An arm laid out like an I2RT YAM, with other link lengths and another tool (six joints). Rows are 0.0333 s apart.
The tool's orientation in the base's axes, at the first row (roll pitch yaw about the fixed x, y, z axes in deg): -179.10 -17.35 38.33
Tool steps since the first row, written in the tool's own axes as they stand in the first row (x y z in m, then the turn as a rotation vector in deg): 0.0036 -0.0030 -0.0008 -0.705 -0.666 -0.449; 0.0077 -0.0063 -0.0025 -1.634 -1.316 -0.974; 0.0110 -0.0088 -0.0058 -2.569 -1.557 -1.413; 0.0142 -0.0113 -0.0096 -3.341 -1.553 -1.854; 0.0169 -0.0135 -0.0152 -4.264 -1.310 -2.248; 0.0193 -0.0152 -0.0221 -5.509 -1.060 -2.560; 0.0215 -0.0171 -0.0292 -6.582 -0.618 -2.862; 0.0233 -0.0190 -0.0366 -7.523 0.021 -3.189; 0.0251 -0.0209 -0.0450 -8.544 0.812 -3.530; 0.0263 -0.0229 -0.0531 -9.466 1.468 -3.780; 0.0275 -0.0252 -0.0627 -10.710 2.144 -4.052
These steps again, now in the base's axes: 0.0006 0.0043 0.0019 -1.044 0.015 0.228; 0.0013 0.0090 0.0048 -2.263 -0.131 0.462; 0.0014 0.0122 0.0089 -3.212 -0.583 0.606; 0.0014 0.0153 0.0136 -3.886 -1.130 0.796; 0.0008 0.0176 0.0197 -4.514 -1.944 0.894; 0.0000 0.0189 0.0271 -5.360 -2.938 0.816; -0.0011 0.0203 0.0345 -5.955 -3.978 0.778; -0.0026 0.0214 0.0422 -6.335 -5.099 0.800; -0.0043 0.0223 0.0507 -6.682 -6.389 0.809; -0.0065 0.0230 0.0589 -7.019 -7.496 0.763; -0.0092 0.0236 0.0684 -7.590 -8.815 0.641
